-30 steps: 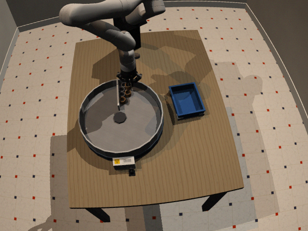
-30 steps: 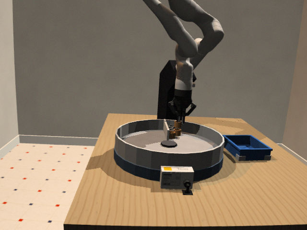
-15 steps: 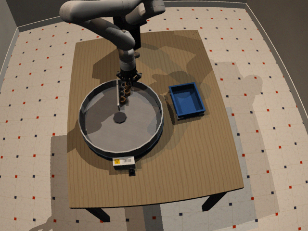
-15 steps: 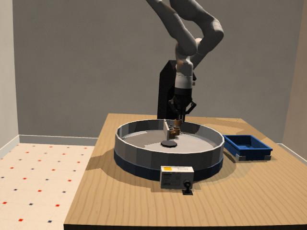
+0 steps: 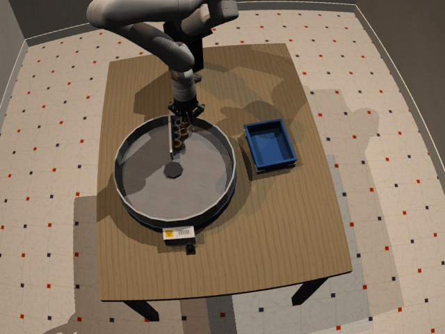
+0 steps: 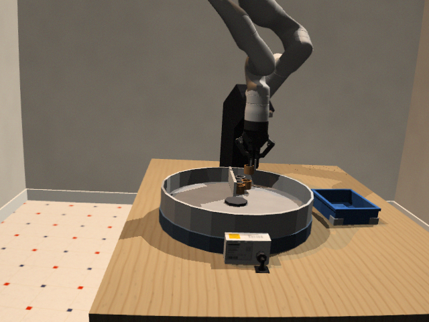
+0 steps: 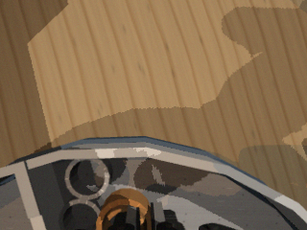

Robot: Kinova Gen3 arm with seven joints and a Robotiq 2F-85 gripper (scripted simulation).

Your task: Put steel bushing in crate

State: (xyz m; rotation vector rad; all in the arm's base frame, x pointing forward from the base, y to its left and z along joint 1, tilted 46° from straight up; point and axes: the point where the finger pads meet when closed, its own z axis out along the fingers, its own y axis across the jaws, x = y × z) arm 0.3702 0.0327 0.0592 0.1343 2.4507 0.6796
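The turning table lies 17 cm ahead of my hand, 2 cm to the right of it and 8 cm below it. Round my hand: blue crate 2 cm behind, 29 cm to the left, 10 cm below.
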